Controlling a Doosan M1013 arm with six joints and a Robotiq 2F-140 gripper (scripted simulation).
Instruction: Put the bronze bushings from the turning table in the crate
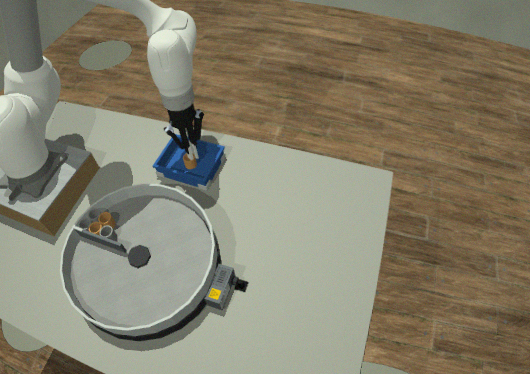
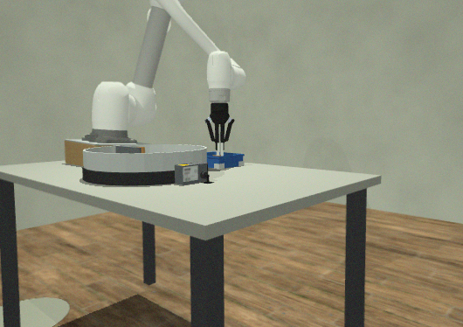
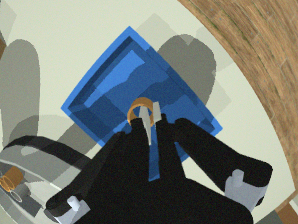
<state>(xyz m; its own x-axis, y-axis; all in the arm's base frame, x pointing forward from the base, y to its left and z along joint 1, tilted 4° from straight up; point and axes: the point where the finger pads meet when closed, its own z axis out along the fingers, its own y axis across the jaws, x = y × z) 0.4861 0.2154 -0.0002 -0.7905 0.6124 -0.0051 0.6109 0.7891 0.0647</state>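
My gripper is now 4 cm above the crate, 1 cm to the left of it and 1 cm past it. The rest, counted from my hand: turning table: 38 cm to the right, 2 cm behind, 1 cm below.
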